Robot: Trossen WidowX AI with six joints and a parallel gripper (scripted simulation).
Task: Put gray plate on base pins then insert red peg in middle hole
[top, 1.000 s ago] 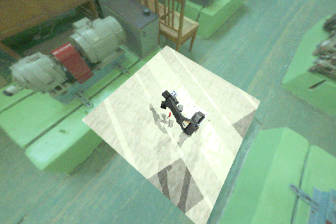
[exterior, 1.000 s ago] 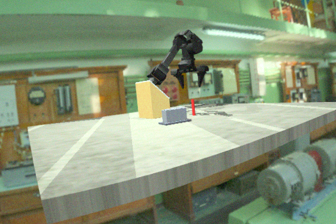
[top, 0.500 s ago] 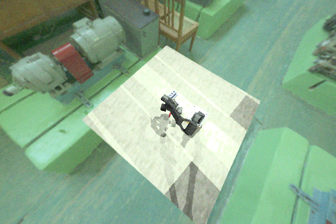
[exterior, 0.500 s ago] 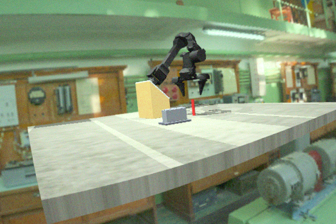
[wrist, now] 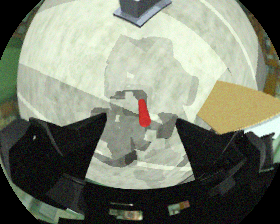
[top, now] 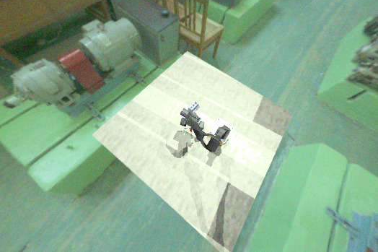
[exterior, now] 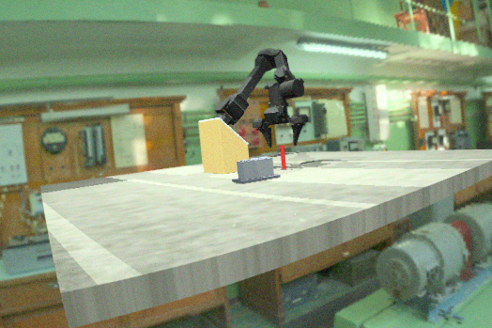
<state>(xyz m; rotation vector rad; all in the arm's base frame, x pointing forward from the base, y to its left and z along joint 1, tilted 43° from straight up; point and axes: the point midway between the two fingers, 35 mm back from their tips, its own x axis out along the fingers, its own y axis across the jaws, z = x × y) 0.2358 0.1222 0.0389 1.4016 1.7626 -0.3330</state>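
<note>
The red peg lies 4 cm below my gripper tip. Also, from my gripper tip: dark base 19 cm to the right, 11 cm ahead, 7 cm below; gray plate 19 cm to the right, 11 cm ahead, 3 cm below.
</note>
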